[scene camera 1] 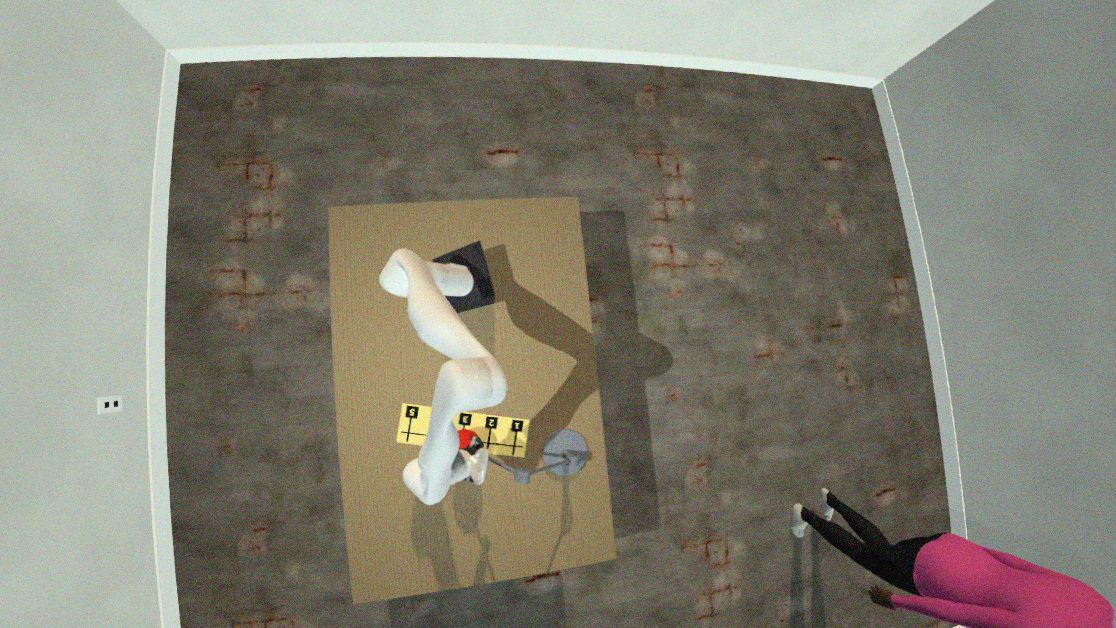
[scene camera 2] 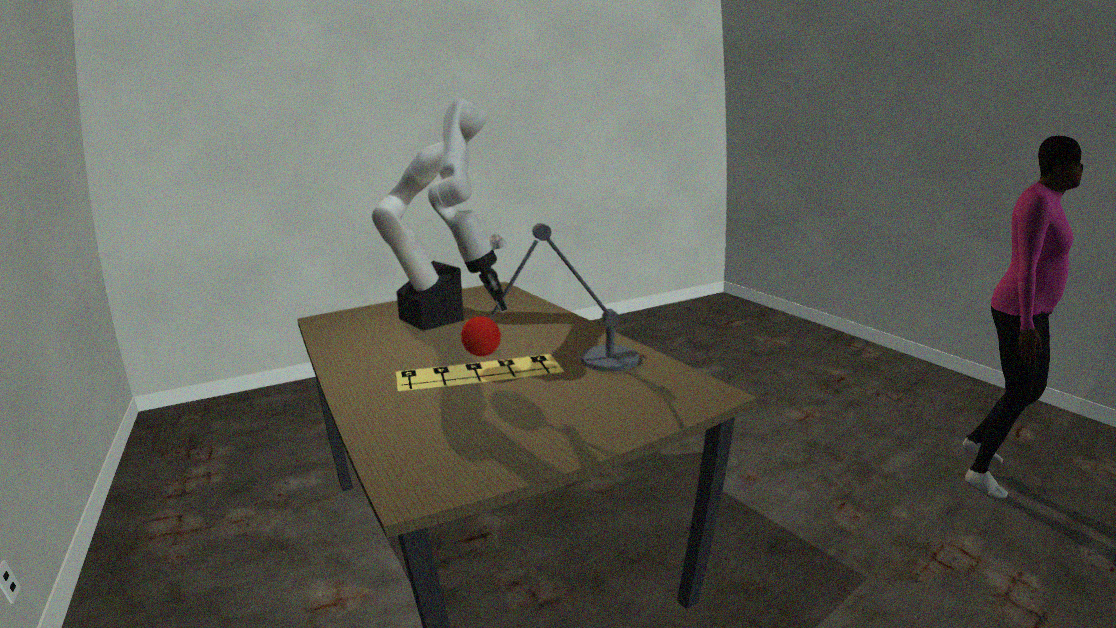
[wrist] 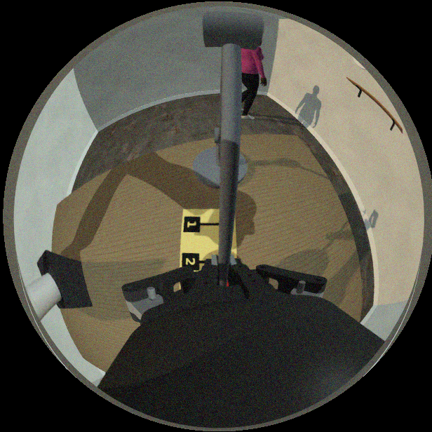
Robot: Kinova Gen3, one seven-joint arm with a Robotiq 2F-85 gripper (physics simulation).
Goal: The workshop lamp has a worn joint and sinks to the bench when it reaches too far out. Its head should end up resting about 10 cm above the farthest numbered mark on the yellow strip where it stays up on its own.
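Frame: origin at the arm's base, x ahead, y left, z up, level; centimetres.
Where they show: gripper, fingertip midpoint: (scene camera 2: 504, 310); arm's base, link origin: (scene camera 1: 460, 282) (scene camera 2: 426, 282).
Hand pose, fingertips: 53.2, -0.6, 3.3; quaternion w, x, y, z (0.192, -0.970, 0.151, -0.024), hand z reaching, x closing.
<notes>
Each offset is from my fingertips to the top centre of the thing, as dx, dy, dz. "spot": to the spot under its first point. Level surfaces: height alone.
The lamp's red round head @(spot: -4.7, -4.2, -2.3) (scene camera 1: 468, 438) (scene camera 2: 480, 335) hangs above the yellow strip @(spot: -11.6, -19.8, -16.6) (scene camera 1: 421, 418) (scene camera 2: 425, 374) (wrist: 200, 242), near mark 3 in the overhead view. Its exact height cannot be read. The grey base @(spot: +5.4, +23.7, -15.4) (scene camera 1: 555, 443) (scene camera 2: 612, 359) (wrist: 204, 167) stands beyond the mark 1 end. The elbow (scene camera 1: 522, 476) (scene camera 2: 541, 231) (wrist: 232, 30) is raised. My gripper (scene camera 1: 478, 445) (scene camera 2: 501, 306) (wrist: 221, 262) is shut on the lamp's upper arm (wrist: 230, 100), close above the head. In the wrist view the gripper hides most of the head and marks 3 to 5.
The robot's black base block (scene camera 1: 477, 257) (scene camera 2: 429, 308) (wrist: 75, 287) stands at the back of the brown table @(dz -16.7) (scene camera 1: 374, 328) (scene camera 2: 351, 351) (wrist: 300, 200). My arm reaches over the strip and covers mark 4 in the overhead view. A person in pink (scene camera 1: 998, 574) (scene camera 2: 1045, 242) (wrist: 252, 62) is away from the table.
</notes>
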